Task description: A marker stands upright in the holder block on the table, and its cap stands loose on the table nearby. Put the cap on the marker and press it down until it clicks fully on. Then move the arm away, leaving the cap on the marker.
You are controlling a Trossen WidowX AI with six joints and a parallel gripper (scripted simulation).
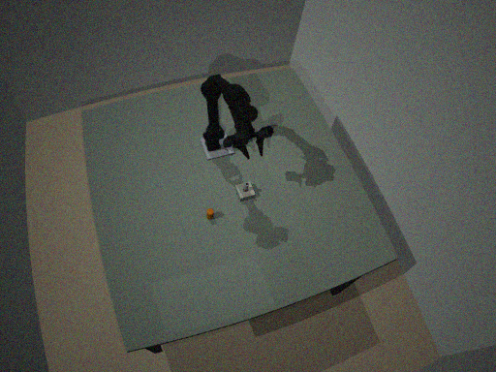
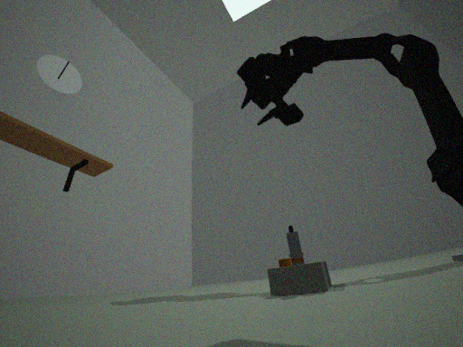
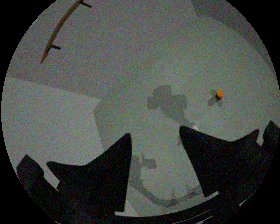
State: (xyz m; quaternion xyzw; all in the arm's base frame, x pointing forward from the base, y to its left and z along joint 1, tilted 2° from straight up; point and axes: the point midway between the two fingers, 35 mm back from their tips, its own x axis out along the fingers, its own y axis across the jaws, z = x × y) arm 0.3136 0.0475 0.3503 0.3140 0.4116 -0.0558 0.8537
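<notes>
Right now my gripper tip is 30 mm short of the orange cap, 180 mm to the left of it and 320 mm above it. Also, from my gripper tip: grey holder block (40 mm behind, 10 mm to the left, 330 mm below).
</notes>
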